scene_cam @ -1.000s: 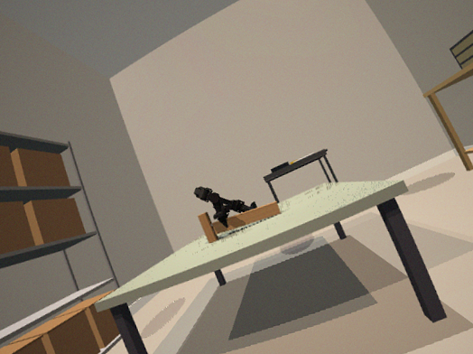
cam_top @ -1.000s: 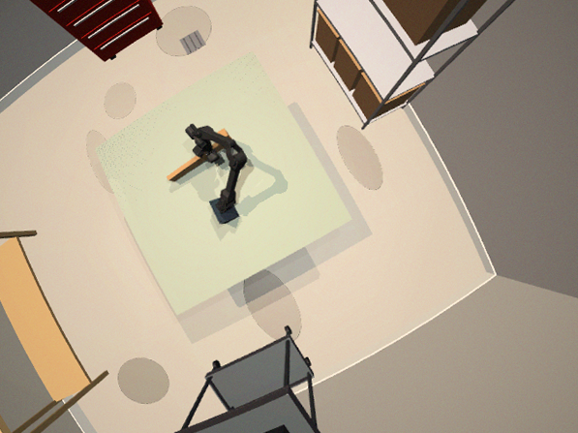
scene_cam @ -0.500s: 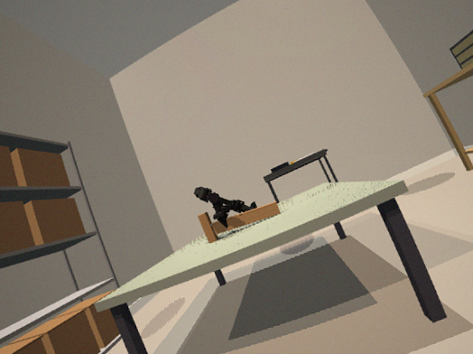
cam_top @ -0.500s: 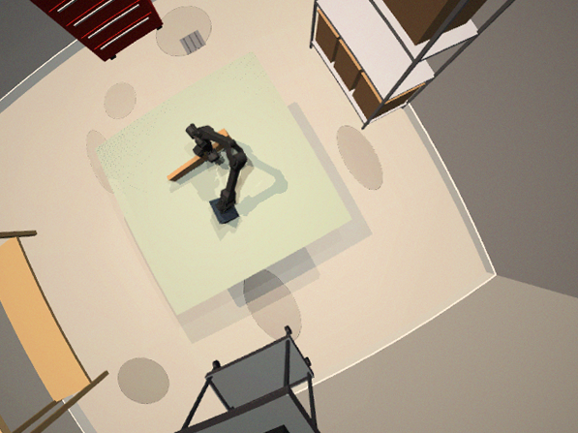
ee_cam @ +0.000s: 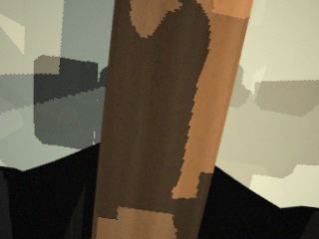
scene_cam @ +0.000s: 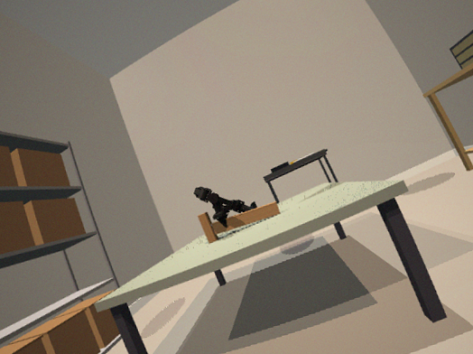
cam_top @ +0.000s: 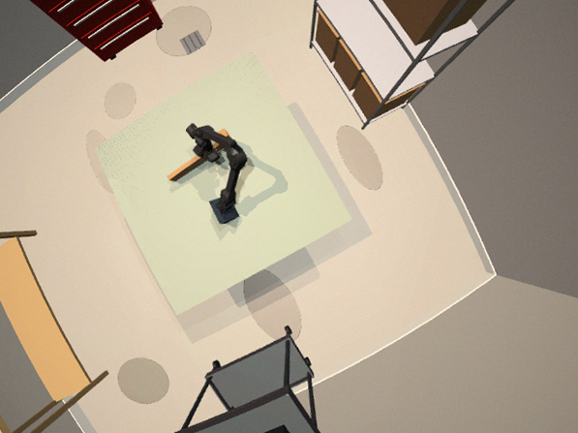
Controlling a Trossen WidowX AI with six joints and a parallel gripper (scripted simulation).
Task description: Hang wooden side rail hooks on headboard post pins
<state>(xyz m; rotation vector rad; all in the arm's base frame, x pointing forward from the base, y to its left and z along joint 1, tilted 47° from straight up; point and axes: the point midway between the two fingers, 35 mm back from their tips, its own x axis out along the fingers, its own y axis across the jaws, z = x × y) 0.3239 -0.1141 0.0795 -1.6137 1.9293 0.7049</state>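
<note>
The headboard post lies 11 cm to the right of my gripper tip, 4 cm above it and 1 cm behind it.
</note>
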